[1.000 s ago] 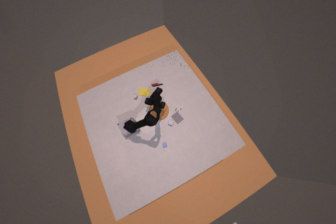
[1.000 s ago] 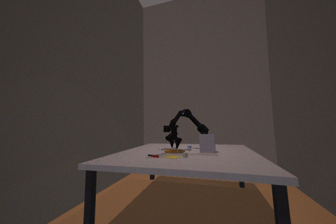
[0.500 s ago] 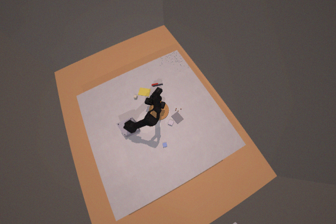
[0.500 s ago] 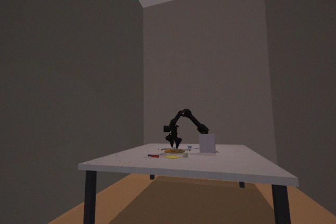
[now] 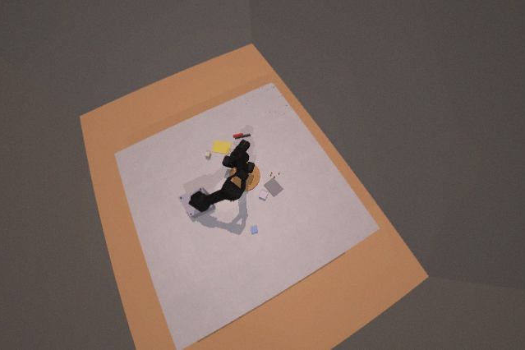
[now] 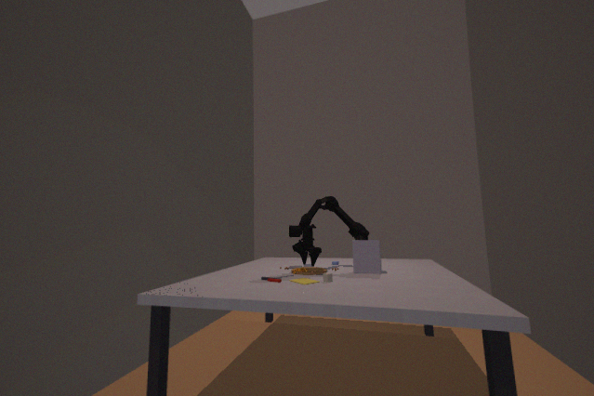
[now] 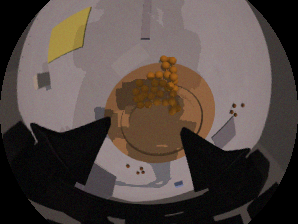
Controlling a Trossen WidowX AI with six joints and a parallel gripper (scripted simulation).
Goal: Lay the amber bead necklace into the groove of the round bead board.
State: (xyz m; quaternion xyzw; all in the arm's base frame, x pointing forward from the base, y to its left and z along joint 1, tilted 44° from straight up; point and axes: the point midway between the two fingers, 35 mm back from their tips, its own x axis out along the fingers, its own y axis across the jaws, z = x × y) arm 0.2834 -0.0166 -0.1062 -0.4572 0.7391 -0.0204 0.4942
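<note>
My gripper tip is now 10 mm short of the round bead board, 40 mm to the left of it and 30 mm above it. Also, from my gripper tip: thin grey bar (110 mm ahead, 130 mm to the left, 40 mm below); then yellow pad (20 mm behind, 230 mm to the left, 40 mm below); then grey square plate (120 mm ahead, 200 mm to the right, 40 mm below).
</note>
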